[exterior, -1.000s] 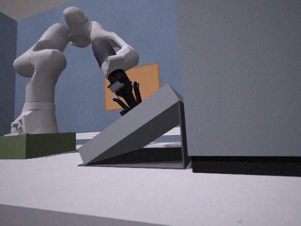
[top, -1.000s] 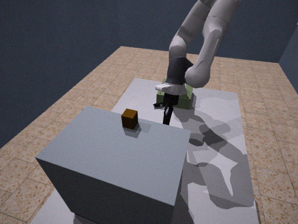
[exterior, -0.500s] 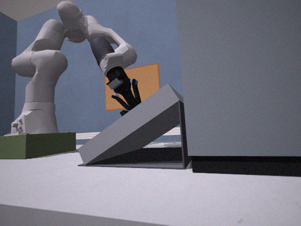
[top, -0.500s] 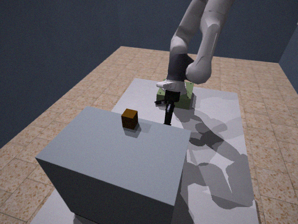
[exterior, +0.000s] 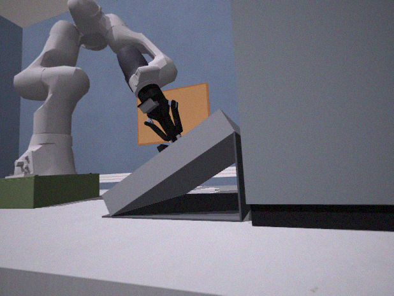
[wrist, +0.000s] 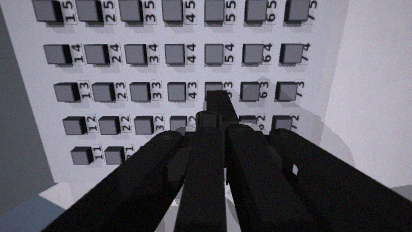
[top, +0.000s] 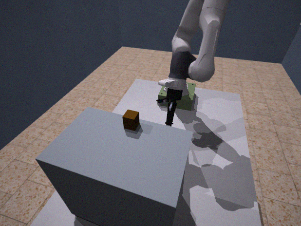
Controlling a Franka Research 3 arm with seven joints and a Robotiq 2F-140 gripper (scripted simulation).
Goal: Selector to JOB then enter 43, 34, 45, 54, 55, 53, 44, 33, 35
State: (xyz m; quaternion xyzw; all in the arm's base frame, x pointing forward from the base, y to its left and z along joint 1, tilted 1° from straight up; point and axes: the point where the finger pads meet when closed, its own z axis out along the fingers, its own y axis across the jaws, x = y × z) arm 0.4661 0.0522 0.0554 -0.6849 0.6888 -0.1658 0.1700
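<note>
Now: hand 6 cm short of the key 43 and 4 cm above it. Round my hand: key 53: 6 cm below, 3 cm ahead; key 62: 7 cm below, 3 cm to the left; key 54: 6 cm below, 4 cm to the right, 3 cm ahead.
</note>
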